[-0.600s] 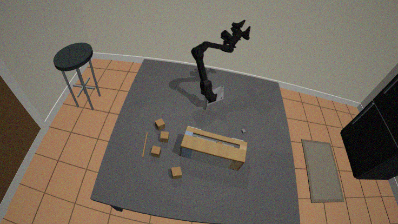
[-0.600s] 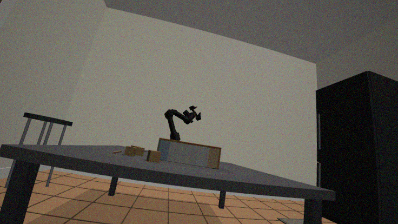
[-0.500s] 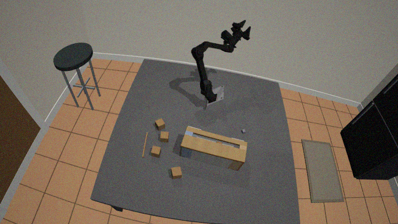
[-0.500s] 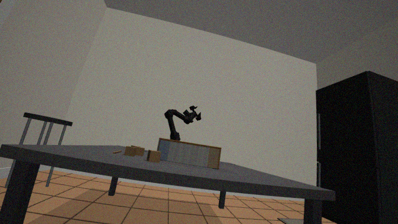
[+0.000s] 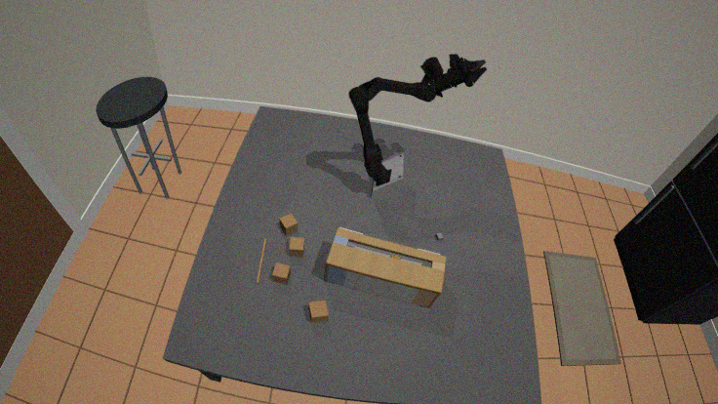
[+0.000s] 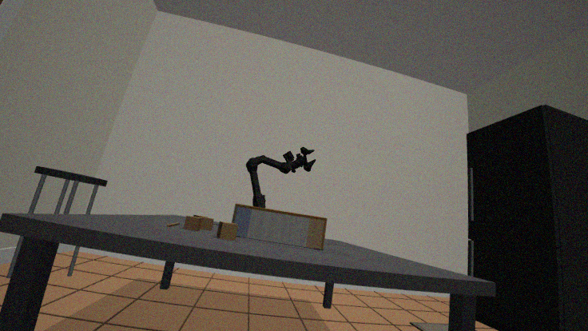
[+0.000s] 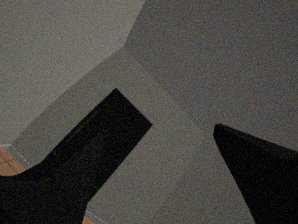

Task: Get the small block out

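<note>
The box is 55 cm ahead of my gripper tip, 53 cm below it and 20 cm to the right of it. Also, from my gripper tip: thin stick: 64 cm ahead, 62 cm to the right, 59 cm below; grey piece: 59 cm below, 36 cm ahead.
</note>
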